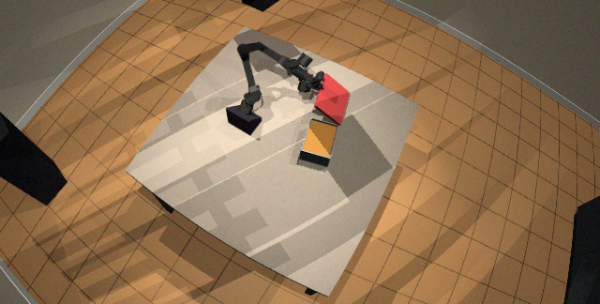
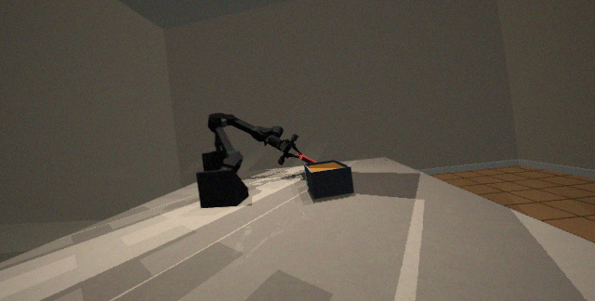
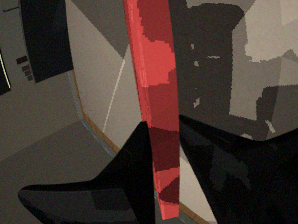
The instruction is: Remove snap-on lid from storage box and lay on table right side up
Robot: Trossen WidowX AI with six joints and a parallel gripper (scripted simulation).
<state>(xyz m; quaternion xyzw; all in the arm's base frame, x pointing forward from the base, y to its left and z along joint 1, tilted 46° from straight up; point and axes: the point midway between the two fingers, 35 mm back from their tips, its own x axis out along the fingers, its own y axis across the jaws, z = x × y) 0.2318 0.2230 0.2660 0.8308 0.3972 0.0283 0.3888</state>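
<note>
The red lid is 70 mm ahead of my gripper tip, 20 mm to the left of it and 50 mm below it. Round my gripper tip: storage box 160 mm ahead, 240 mm to the right, 60 mm below.
</note>
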